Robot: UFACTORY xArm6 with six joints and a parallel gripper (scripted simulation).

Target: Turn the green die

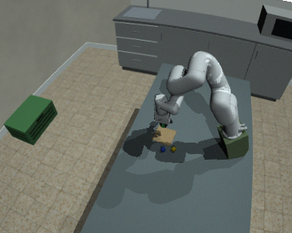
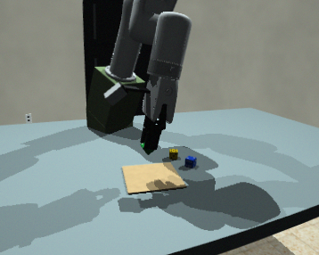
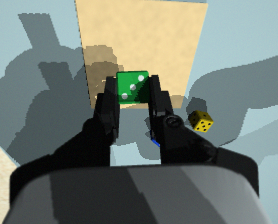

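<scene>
The tan mat is 110 mm below my hand, 10 mm to the left of it and 10 mm behind it. Round my hand: green die 20 mm below; yellow die 120 mm to the left, 100 mm below, 100 mm behind; blue die 140 mm to the left, 100 mm below, 30 mm behind.
</scene>
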